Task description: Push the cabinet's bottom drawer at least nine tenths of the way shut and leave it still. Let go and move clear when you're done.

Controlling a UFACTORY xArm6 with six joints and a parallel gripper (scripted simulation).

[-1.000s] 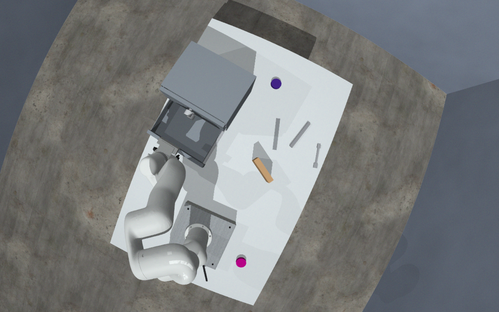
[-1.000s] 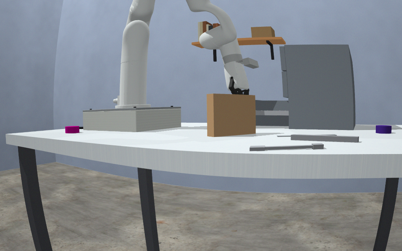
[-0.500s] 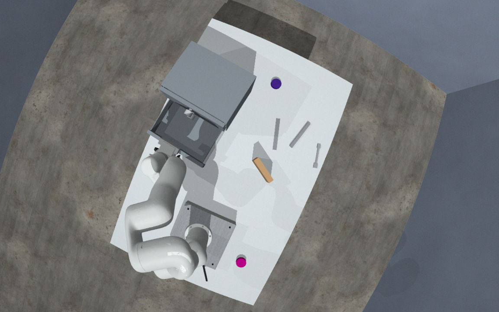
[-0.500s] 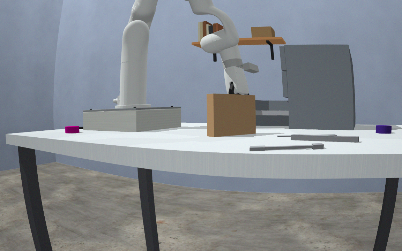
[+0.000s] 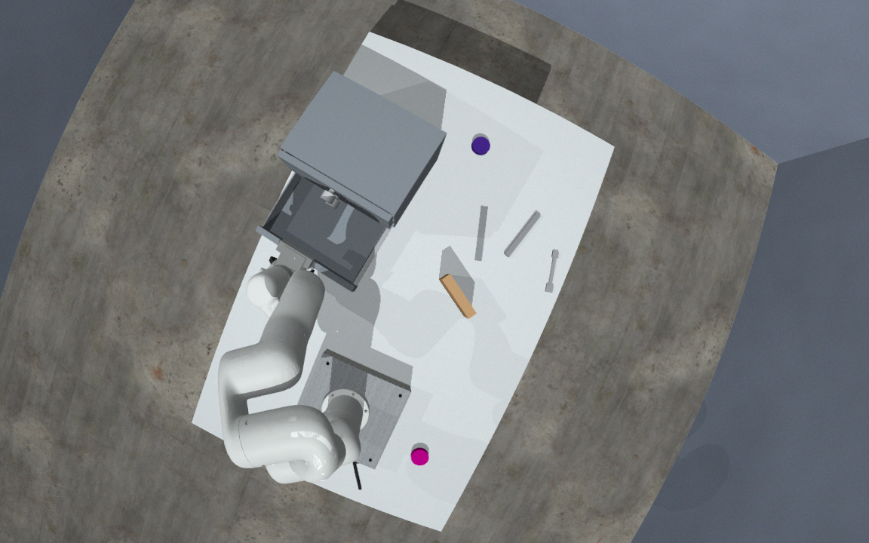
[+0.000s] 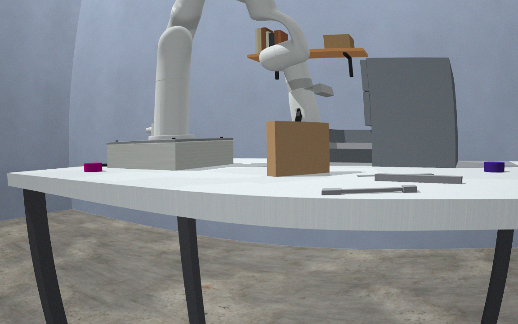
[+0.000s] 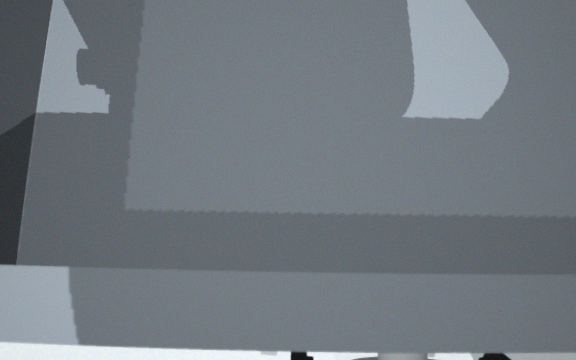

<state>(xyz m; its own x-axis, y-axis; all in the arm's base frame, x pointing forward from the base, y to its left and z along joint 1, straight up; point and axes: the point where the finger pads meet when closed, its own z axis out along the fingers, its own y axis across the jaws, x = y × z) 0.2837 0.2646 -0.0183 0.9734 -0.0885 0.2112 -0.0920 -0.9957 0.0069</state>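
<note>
Now: the drawer 130 mm ahead of my hand, 20 mm below it and 10 mm to the right of it. From my hand the other things lie so: magenta disc 510 mm to the right, 340 mm behind, 40 mm below; block 400 mm to the right, 120 mm ahead; purple disc 520 mm ahead, 280 mm to the right, 40 mm below.
</note>
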